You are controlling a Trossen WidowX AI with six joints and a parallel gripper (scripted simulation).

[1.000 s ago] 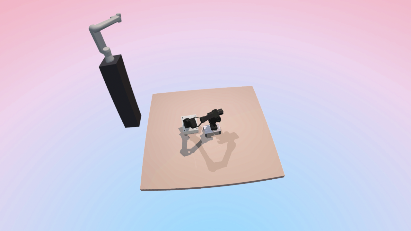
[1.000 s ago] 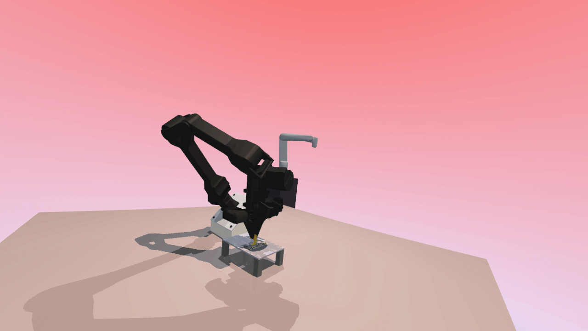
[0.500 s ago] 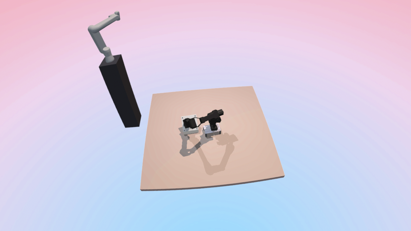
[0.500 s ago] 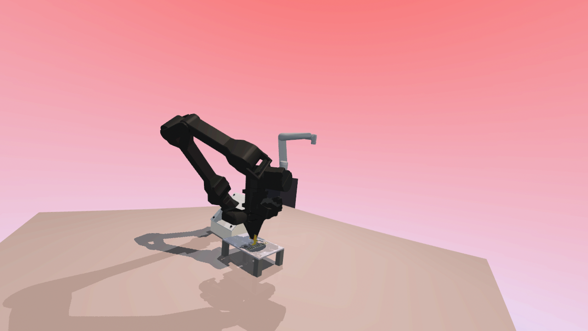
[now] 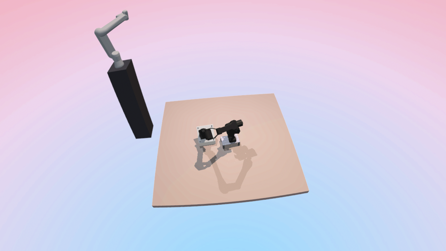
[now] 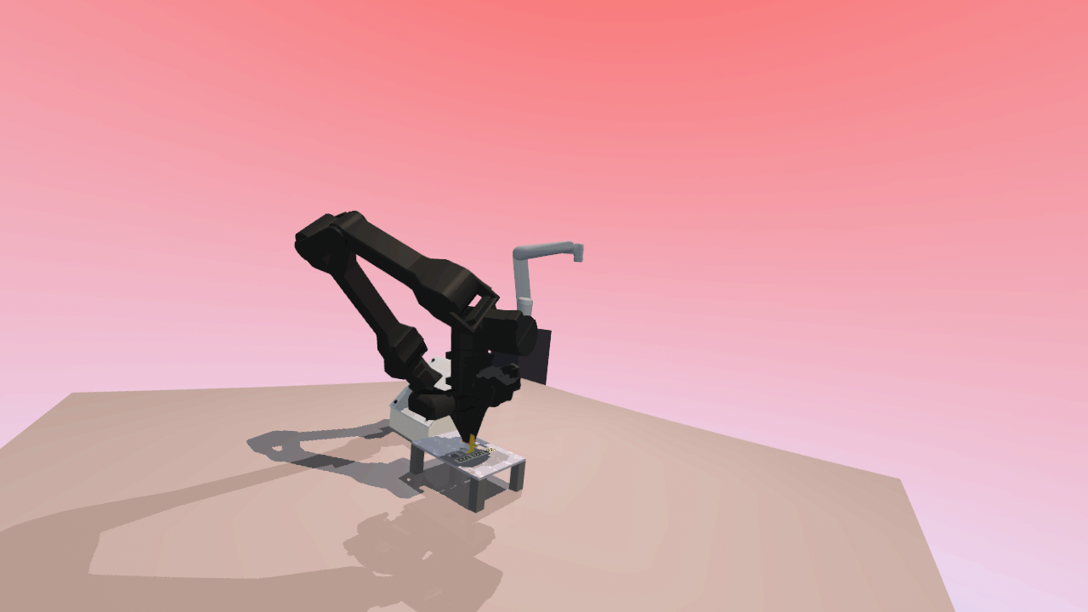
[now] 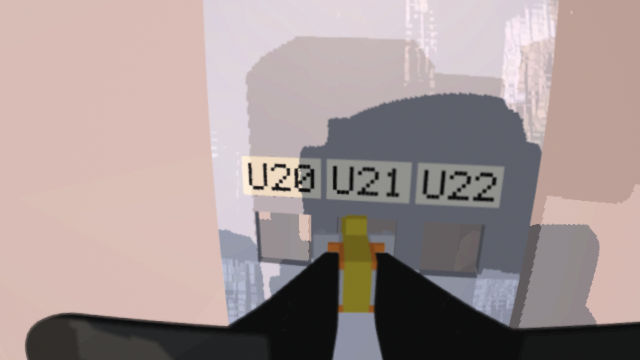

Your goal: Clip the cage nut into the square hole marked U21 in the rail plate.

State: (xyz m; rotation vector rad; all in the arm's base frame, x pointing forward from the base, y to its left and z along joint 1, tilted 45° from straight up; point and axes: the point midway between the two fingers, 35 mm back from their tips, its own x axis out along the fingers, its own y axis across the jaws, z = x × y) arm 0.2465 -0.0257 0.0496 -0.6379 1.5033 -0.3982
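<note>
The cage nut lies 1 cm below my gripper tip.
</note>
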